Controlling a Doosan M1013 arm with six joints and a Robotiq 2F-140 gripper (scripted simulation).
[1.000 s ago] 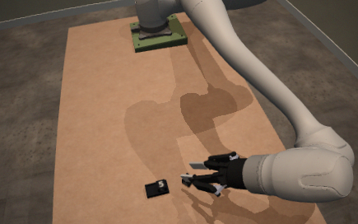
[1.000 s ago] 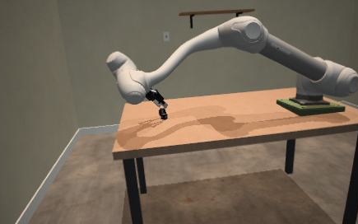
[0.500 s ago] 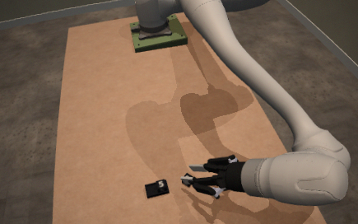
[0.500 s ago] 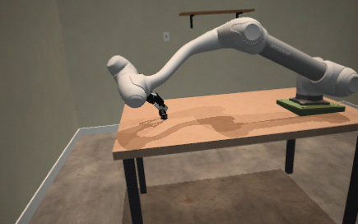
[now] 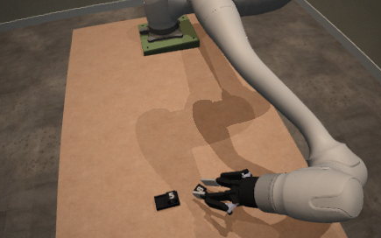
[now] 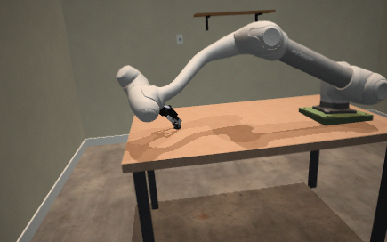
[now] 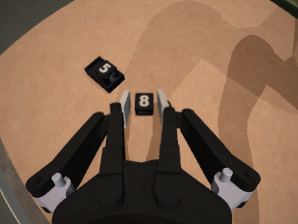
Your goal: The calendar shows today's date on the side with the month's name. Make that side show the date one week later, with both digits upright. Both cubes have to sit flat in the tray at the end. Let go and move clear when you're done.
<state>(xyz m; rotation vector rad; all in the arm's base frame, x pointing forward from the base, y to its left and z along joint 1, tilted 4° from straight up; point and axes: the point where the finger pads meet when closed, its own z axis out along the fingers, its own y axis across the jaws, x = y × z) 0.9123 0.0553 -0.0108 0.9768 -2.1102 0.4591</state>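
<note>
Right now my hand is 10 mm past the black cube, 20 mm to the left of it and 40 mm above it.
</note>
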